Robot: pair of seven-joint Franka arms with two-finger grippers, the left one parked.
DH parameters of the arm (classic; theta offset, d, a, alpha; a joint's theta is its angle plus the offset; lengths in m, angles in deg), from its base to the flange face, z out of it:
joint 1: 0 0.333 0 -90
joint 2: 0 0 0 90
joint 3: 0 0.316 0.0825 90
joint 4: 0 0 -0.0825 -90
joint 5: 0 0.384 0 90
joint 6: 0 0 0.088 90
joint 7: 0 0.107 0 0
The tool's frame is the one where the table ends.
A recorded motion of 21 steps. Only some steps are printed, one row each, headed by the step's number.
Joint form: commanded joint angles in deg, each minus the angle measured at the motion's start. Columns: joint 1, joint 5, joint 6, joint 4, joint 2, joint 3, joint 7.
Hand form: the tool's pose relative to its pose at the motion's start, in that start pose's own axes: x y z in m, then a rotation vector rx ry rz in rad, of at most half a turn. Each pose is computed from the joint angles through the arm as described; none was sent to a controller.
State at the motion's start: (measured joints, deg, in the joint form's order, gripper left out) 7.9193 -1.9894 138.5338 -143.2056 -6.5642 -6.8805 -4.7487
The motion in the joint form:
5: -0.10 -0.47 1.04 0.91 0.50 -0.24 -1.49
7: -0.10 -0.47 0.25 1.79 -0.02 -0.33 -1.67
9: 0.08 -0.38 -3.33 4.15 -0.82 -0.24 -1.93
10: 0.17 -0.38 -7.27 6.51 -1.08 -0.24 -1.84
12: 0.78 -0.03 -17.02 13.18 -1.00 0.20 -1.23
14: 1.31 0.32 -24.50 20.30 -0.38 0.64 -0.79
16: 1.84 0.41 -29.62 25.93 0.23 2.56 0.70
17: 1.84 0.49 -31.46 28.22 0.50 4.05 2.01
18: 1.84 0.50 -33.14 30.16 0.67 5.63 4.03
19: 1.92 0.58 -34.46 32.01 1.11 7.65 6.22
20: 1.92 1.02 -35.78 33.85 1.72 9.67 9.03
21: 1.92 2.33 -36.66 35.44 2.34 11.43 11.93
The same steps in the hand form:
5: 0.0068 0.0036 -0.0040 -0.0088 0.0245 -0.0260
7: 0.0104 0.0050 -0.0133 -0.0095 0.0350 -0.0270
9: 0.0171 0.0043 -0.0315 -0.0076 0.0278 -0.0336
10: 0.0222 0.0048 -0.0452 -0.0060 0.0048 -0.0322
12: 0.0368 -0.0012 -0.0812 0.0004 -0.0497 -0.0325
14: 0.0534 -0.0072 -0.1216 0.0030 -0.0664 -0.0353
16: 0.0657 -0.0282 -0.1548 -0.0022 -0.0675 -0.0489
17: 0.0702 -0.0418 -0.1687 -0.0053 -0.0639 -0.0505
18: 0.0729 -0.0564 -0.1809 -0.0094 -0.0616 -0.0418
19: 0.0759 -0.0763 -0.1905 -0.0129 -0.0591 -0.0391
20: 0.0784 -0.0963 -0.1983 -0.0100 -0.0601 -0.0228
21: 0.0804 -0.1152 -0.2045 0.0090 -0.0604 0.0028

